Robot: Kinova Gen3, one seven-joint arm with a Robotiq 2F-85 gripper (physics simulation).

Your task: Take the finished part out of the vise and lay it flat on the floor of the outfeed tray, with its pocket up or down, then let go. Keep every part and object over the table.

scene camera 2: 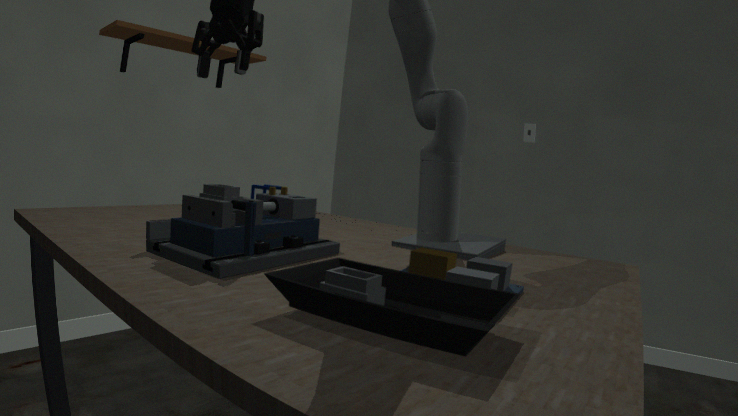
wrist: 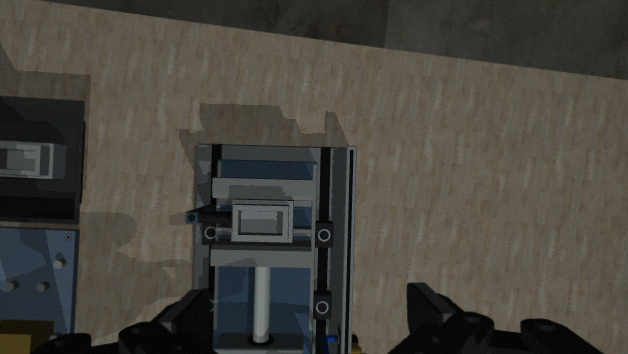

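Where they show: gripper, fingertip midpoint: (scene camera 2: pixel 220 75) (wrist: pixel 308 308); arm's base at its link origin: (scene camera 2: pixel 437 237).
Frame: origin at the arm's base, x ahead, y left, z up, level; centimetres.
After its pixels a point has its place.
The finished part (scene camera 2: pixel 221 191) {x 49.7, y -14.0, z 9.0 cm} (wrist: pixel 257 221) {x 48.1, y -15.6, z 8.3 cm} is a light grey block with its pocket up. It sits between the jaws of the vise (scene camera 2: pixel 198 235) {x 54.2, y -13.6, z 2.8 cm} (wrist: pixel 262 256) {x 44.6, y -16.3, z 7.9 cm}, its upper portion standing above the jaws. How tightly the jaws meet it is unclear. My gripper (scene camera 2: pixel 222 70) {x 47.3, y -20.5, z 27.6 cm} (wrist: pixel 308 308) {x 47.3, y -20.5, z 27.6 cm} is open and empty, high above the vise. In the wrist view the part lies ahead of the fingers and left of their midline. The black outfeed tray (scene camera 2: pixel 387 322) {x 58.0, y 19.9, z 0.7 cm} (wrist: pixel 76 120) {x 57.4, y 7.8, z 0.2 cm} stands beside the vise. A similar grey part (scene camera 2: pixel 351 284) {x 53.9, y 13.1, z 2.1 cm} (wrist: pixel 49 161) {x 52.3, y 9.6, z 1.6 cm} lies in it, pocket up, near the tray's vise-side end.
A black stop on a blue post (scene camera 2: pixel 249 227) {x 48.5, y -8.5, z 4.4 cm} (wrist: pixel 192 217) {x 48.0, y -9.2, z 8.1 cm} reaches beside the part. Blue hoses (scene camera 2: pixel 258 187) {x 34.1, y -22.0, z 8.8 cm} (wrist: pixel 330 342) stand by the vise. Behind the tray, a blue plate (wrist: pixel 30 250) {x 41.2, y 12.9, z -0.9 cm} carries a yellow block (scene camera 2: pixel 433 262) {x 32.7, y 13.3, z 1.5 cm} (wrist: pixel 15 342) {x 31.8, y 11.0, z 2.6 cm} and grey blocks (scene camera 2: pixel 472 278) {x 41.5, y 22.3, z 2.4 cm}. A wall shelf (scene camera 2: pixel 155 38) is behind the gripper.
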